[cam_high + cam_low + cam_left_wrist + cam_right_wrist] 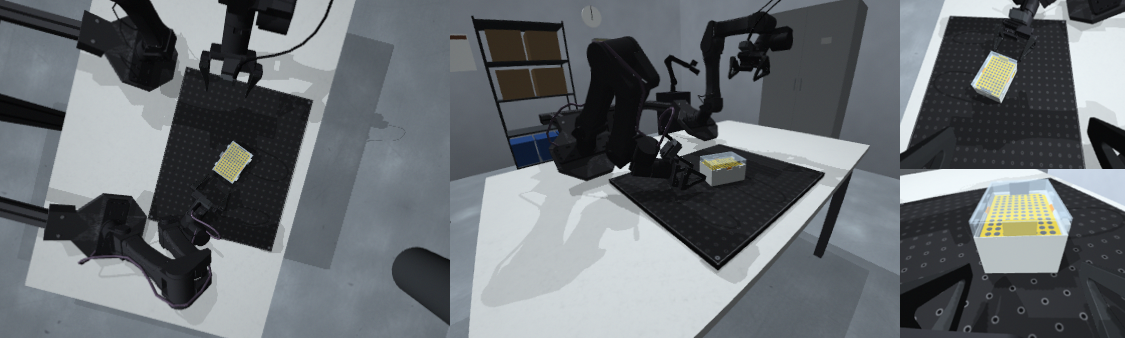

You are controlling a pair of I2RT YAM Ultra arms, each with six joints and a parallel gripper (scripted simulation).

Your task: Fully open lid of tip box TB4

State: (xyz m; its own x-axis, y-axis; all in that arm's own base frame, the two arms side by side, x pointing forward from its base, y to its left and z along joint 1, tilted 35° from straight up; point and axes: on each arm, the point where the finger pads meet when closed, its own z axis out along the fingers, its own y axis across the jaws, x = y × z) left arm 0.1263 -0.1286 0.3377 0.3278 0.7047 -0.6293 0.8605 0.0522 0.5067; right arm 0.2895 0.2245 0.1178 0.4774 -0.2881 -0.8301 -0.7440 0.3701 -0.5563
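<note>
My right hand is 8 cm to the right of the tip box and 3 cm short of it.
Now: left hand 6 cm short of the tip box, 17 cm to the left of it and 26 cm above it.
</note>
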